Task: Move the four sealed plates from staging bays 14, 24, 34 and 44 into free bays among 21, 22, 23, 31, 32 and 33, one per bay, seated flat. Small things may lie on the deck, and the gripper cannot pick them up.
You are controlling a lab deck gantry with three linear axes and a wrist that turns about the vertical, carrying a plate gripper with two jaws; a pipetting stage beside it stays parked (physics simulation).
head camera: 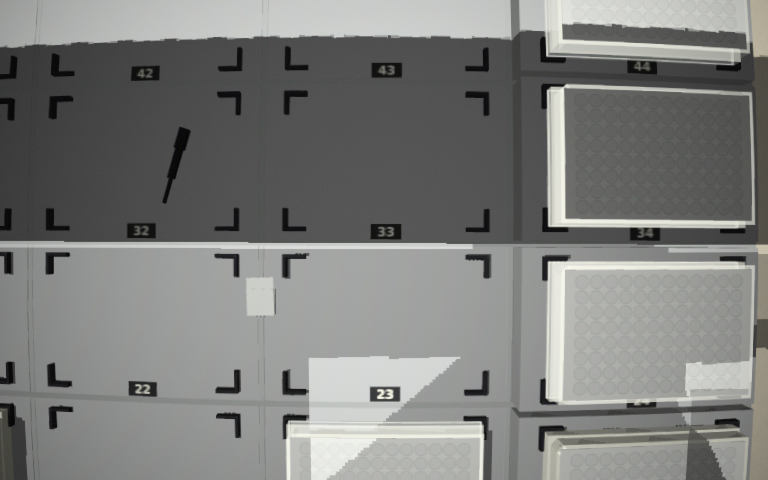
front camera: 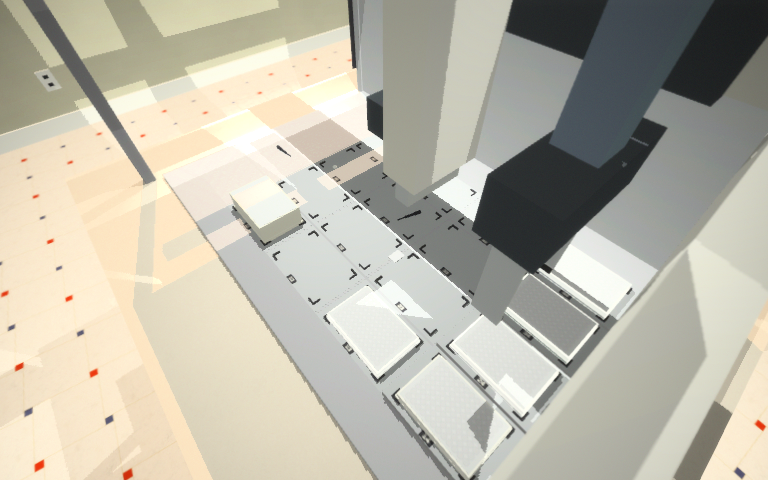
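Where they show: gripper, fingertip midpoint: [front camera: 513, 286]; robot's base at its link origin: [front camera: 234, 207].
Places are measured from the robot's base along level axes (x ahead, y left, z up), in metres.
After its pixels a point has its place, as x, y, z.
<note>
Sealed plates sit in bay 14 [front camera: 447, 401] @(0.545, 0.045, 0.029) [head camera: 645, 464] @(0.550, 0.070, 0.029), bay 24 [front camera: 498, 353] @(0.548, 0.147, 0.029) [head camera: 651, 333] @(0.550, 0.151, 0.029), bay 34 [front camera: 552, 316] @(0.565, 0.256, 0.029) [head camera: 651, 158] @(0.550, 0.255, 0.029) and bay 44 [front camera: 600, 280] @(0.580, 0.373, 0.029) [head camera: 651, 16] @(0.553, 0.342, 0.029). My gripper [front camera: 519, 294] @(0.520, 0.160, 0.158) is open and holds no plate that I can see. It hangs at the right of the front view, its near jaw overlapping the corners of the plates in bays 24 and 34; its body hides most of the far jaw. It does not show in the head view. Bays 22 [head camera: 141, 322] @(0.228, 0.149, 0.000), 23 [head camera: 385, 316] @(0.392, 0.156, 0.000) and 33 [head camera: 385, 164] @(0.391, 0.255, 0.000) hold no plate.
A black pen-like tool [front camera: 408, 215] @(0.252, 0.252, 0.005) [head camera: 177, 158] @(0.255, 0.258, 0.005) lies in bay 32. A small pale tile [front camera: 396, 256] @(0.311, 0.167, 0.001) [head camera: 260, 296] @(0.310, 0.168, 0.001) lies between bays 22 and 23. Another plate [front camera: 373, 331] @(0.401, 0.038, 0.015) [head camera: 390, 452] @(0.395, 0.073, 0.014) sits below bay 23. A beige box [front camera: 266, 209] @(0.092, 0.035, 0.042) stands at the left; the pipetting stage [front camera: 430, 101] is behind.
</note>
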